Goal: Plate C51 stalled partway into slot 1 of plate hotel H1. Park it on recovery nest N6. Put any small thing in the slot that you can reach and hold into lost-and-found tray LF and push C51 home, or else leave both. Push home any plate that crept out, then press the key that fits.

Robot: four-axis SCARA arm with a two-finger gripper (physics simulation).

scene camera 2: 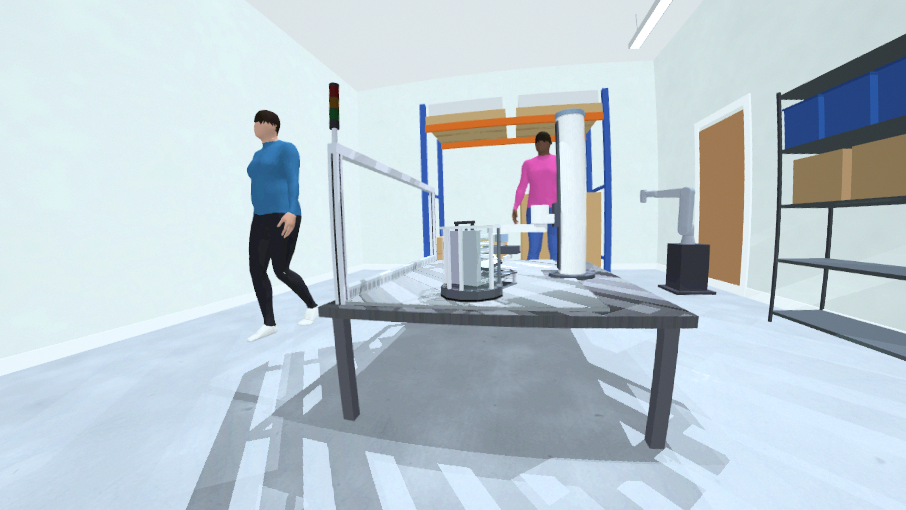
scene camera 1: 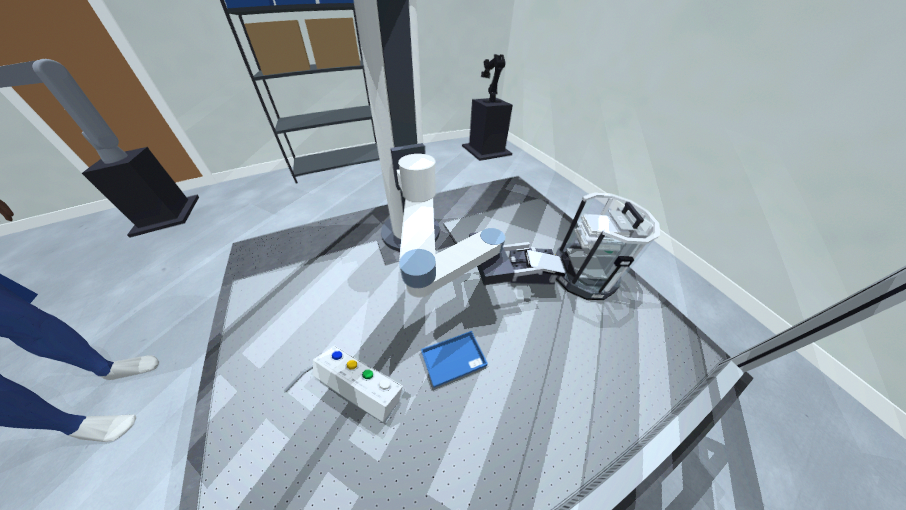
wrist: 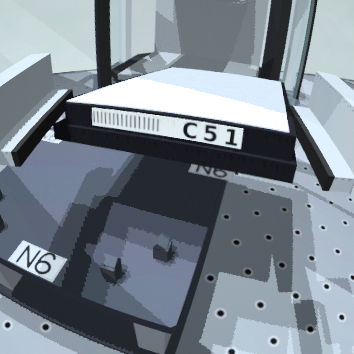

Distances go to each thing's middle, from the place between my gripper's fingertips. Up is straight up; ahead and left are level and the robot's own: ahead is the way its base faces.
Right now the round plate rack point(scene camera 1: 595, 273) is 220 mm to the left of my hand, 70 mm ahead of it and 30 mm above it.
